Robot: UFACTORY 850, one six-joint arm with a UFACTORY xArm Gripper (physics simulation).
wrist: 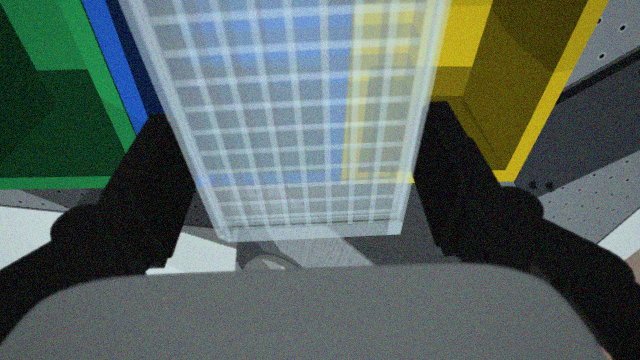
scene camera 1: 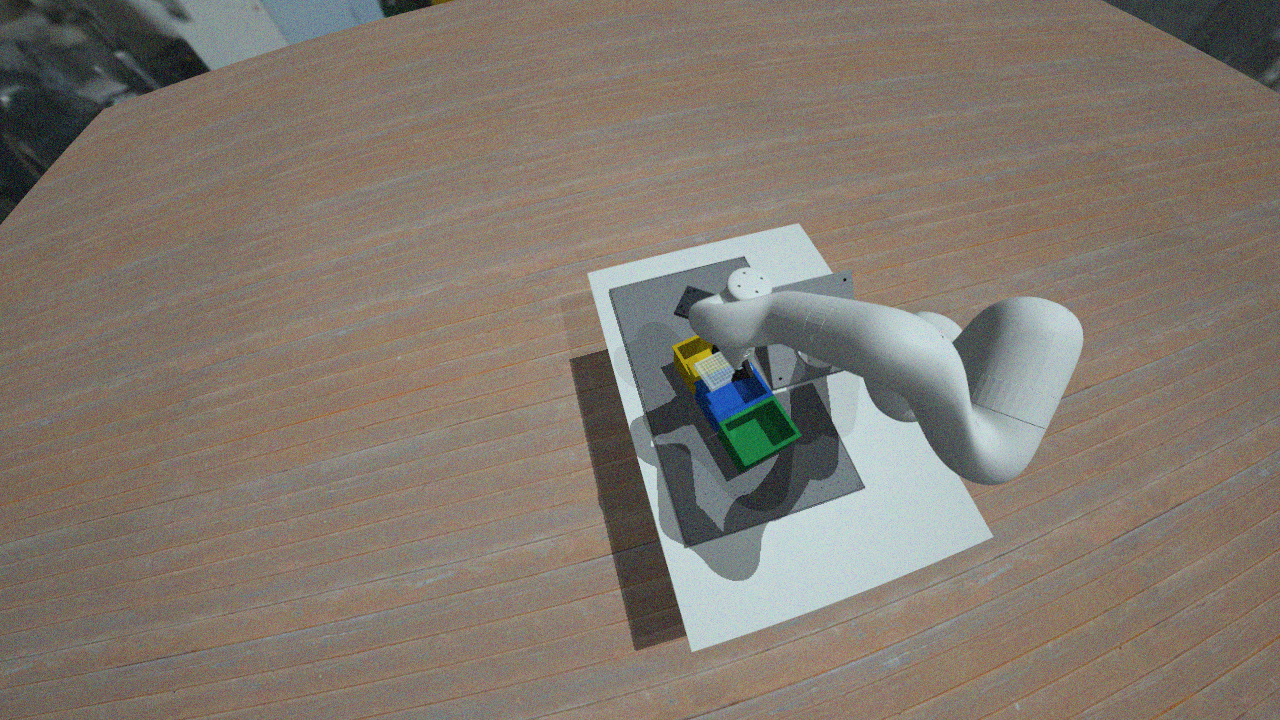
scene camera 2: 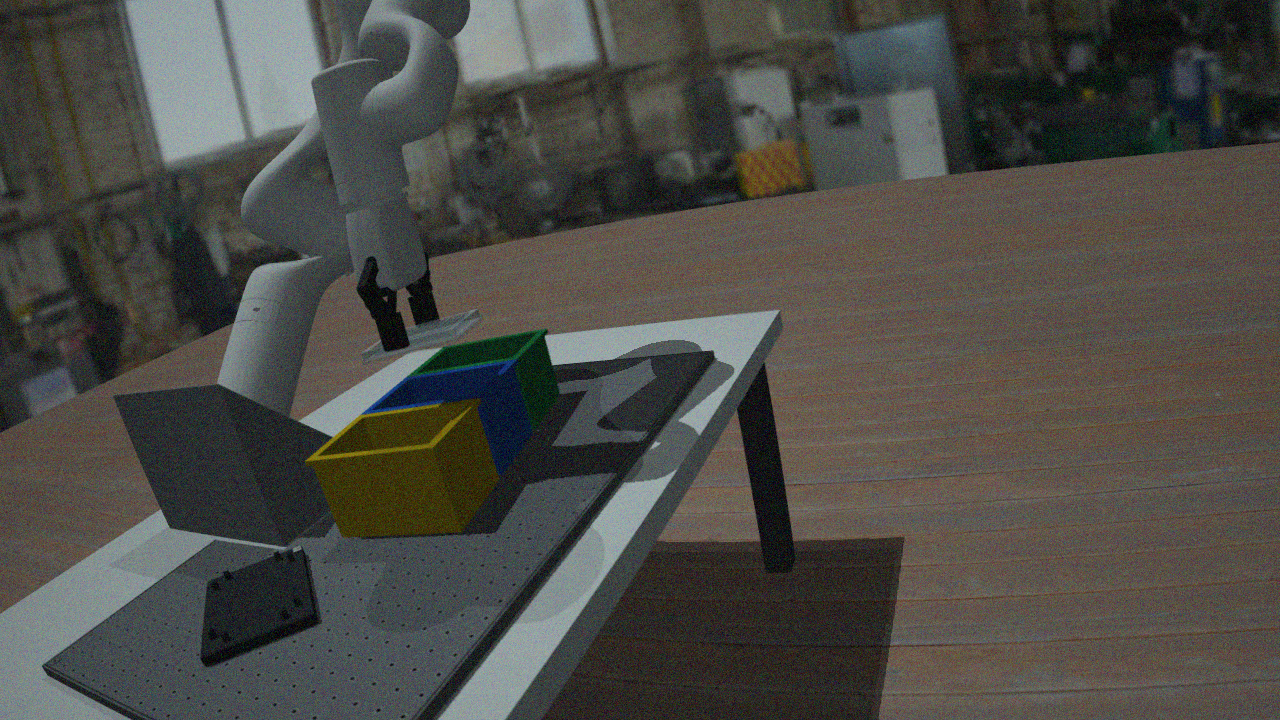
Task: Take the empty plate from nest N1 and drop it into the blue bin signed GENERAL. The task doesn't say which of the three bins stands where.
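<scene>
The clear gridded plate [scene camera 1: 714,370] [scene camera 2: 452,328] [wrist: 300,150] is held roughly level above the bins. My gripper [scene camera 1: 742,368] [scene camera 2: 412,334] [wrist: 301,141] is shut on it, one black finger at each long side. The blue bin [scene camera 1: 738,395] [scene camera 2: 507,419] [wrist: 118,65] stands between the green bin [scene camera 1: 759,434] [scene camera 2: 539,385] [wrist: 30,125] and the yellow bin [scene camera 1: 687,358] [scene camera 2: 402,492] [wrist: 522,60]. In the wrist view, blue and yellow parts show through the plate, so it overlaps both bins there. The GENERAL sign is not readable.
A dark plate with small pegs [scene camera 1: 687,302] [scene camera 2: 259,604] [wrist: 600,120] lies on the grey perforated board [scene camera 1: 648,340] [scene camera 2: 429,608], near the yellow bin. A grey block [scene camera 2: 201,465] stands beside the bins. The board lies on a white table [scene camera 1: 895,555] [scene camera 2: 733,326].
</scene>
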